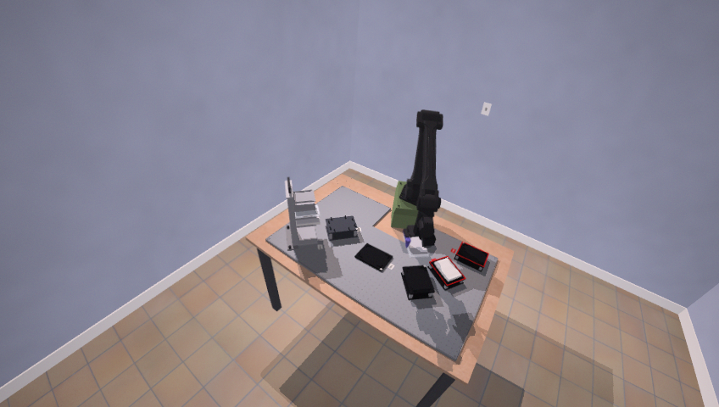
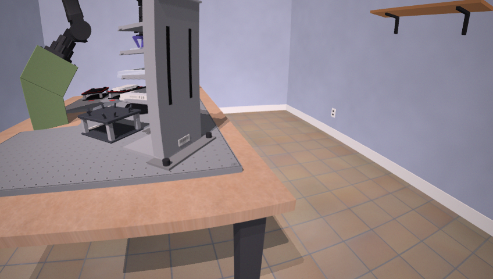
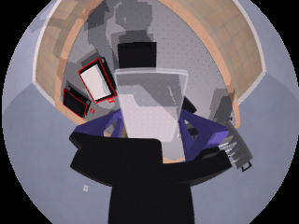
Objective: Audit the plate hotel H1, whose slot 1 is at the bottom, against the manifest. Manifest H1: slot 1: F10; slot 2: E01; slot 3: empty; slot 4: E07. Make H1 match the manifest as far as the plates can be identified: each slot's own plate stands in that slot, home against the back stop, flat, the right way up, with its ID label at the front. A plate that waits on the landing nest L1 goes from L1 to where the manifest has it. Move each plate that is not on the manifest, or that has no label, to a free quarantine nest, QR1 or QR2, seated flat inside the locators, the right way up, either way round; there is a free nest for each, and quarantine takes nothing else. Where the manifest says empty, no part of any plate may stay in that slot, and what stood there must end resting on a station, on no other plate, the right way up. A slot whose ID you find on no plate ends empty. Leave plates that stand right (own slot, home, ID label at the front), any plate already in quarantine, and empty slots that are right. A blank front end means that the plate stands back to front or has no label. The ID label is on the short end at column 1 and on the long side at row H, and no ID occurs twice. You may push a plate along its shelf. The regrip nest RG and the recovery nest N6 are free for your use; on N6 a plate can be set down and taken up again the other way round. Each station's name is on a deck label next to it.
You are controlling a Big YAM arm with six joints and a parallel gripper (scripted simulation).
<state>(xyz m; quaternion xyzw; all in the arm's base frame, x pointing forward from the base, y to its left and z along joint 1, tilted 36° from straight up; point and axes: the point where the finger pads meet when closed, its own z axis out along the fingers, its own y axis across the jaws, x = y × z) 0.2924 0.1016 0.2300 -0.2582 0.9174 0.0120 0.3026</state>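
Now: the red-rimmed nest 320 mm behind my hand, 270 mm to the left of it and 210 mm below it. Also, from my hand: grey plate hotel H1: 60 mm ahead, 650 mm to the right, 80 mm below; H1 deck label: 40 mm ahead, 490 mm to the right, 240 mm below; N6 deck label: 40 mm behind, 100 mm to the right, 240 mm below.
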